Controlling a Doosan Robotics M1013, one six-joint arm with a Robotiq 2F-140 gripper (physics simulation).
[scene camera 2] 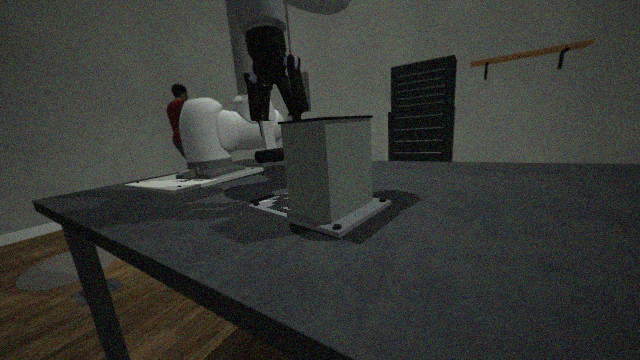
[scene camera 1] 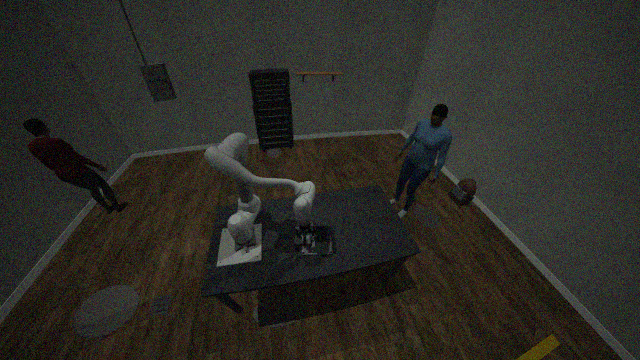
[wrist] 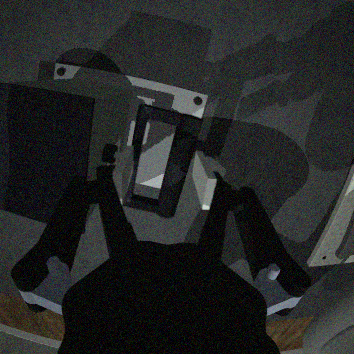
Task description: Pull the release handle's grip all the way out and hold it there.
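The release handle point(wrist: 182, 167) point(scene camera 2: 269, 155) is a black rectangular frame with a thick grip bar on the side away from the grey housing point(scene camera 2: 327, 170) point(wrist: 106, 127). The housing has a black top and stands on a pale base plate point(scene camera 2: 360, 214) point(wrist: 187, 102). My gripper point(wrist: 163, 160) point(scene camera 2: 284, 129) point(scene camera 1: 306, 237) is partly open, pointing down. In the wrist view its pale fingertips show on either side of the handle frame, with gaps to it. In the scene camera 2 view one fingertip is just above the grip; the other is partly hidden by the housing.
The dark table point(scene camera 1: 365, 215) point(scene camera 2: 475, 240) carries the housing and the arm's white mounting plate point(scene camera 1: 252, 255) point(scene camera 2: 150, 184). A person in blue point(scene camera 1: 432, 142) stands beyond the table's right side. A person in red point(scene camera 1: 60, 155) is at the left. A dark cabinet point(scene camera 1: 272, 107) point(scene camera 2: 424, 110) stands behind.
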